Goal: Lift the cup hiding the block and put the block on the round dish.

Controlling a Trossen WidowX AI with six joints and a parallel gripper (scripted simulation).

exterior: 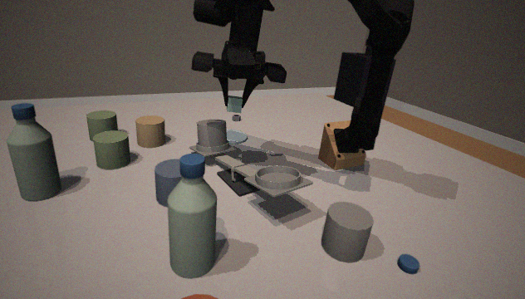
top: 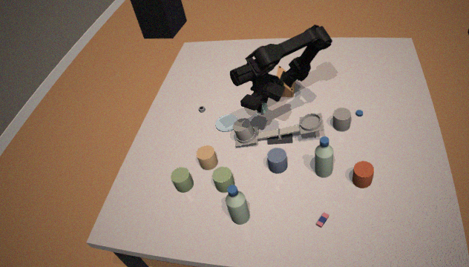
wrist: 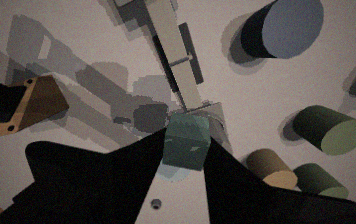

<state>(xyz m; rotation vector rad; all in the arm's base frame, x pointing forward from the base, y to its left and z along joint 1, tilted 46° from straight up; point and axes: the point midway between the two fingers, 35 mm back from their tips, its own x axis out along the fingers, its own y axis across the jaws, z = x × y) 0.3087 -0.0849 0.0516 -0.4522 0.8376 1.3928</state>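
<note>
The pale blue round dish is 50 mm behind my gripper tip, 190 mm to the right of it and 150 mm below it. The rest, counted from my gripper tip: balance: 50 mm to the left, 120 mm below; then teal block: 10 mm above; then nut: 120 mm behind, 330 mm to the right, 150 mm below.
</note>
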